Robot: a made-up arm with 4 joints.
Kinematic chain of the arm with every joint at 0, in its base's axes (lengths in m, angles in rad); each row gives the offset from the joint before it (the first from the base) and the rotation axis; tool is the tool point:
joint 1: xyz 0 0 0.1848 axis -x
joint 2: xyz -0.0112 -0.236 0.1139 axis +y
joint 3: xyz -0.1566 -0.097 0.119 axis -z
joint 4: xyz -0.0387 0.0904 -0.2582 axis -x
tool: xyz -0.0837 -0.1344 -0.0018
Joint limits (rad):
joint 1: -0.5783..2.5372
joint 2: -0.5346..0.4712
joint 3: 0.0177..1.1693
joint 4: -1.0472..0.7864
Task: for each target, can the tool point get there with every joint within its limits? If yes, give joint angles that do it. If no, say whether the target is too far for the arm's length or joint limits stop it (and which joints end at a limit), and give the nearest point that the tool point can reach.
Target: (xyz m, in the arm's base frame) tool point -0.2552 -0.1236 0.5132
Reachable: yes | joints 1.6743 -0.1318 0.1774 -0.7947
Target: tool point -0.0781 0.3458 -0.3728
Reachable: no: joint limits stop it (at a limit: joint 1, joint 2, joint 4) | nearest point -0.0881 -0.0764 -0.1394 | short by 0.483 m
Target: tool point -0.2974 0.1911 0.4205
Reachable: yes | joints 2.2294 0.0325 0.5622 0.1850
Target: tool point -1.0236 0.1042 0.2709
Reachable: no: too far | nearest point -0.3742 0.2305 0.3753 | short by 0.670 m
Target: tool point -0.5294 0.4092 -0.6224
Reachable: no: too far | nearest point -0.1822 -0.1239 -0.1596 | short by 0.787 m
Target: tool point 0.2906 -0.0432 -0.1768
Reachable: no: joint limits stop it (at a limit: joint 1, joint 2, joint 3, joint 4) | nearest point -0.0368 -0.0674 -0.0973 | short by 0.338 m
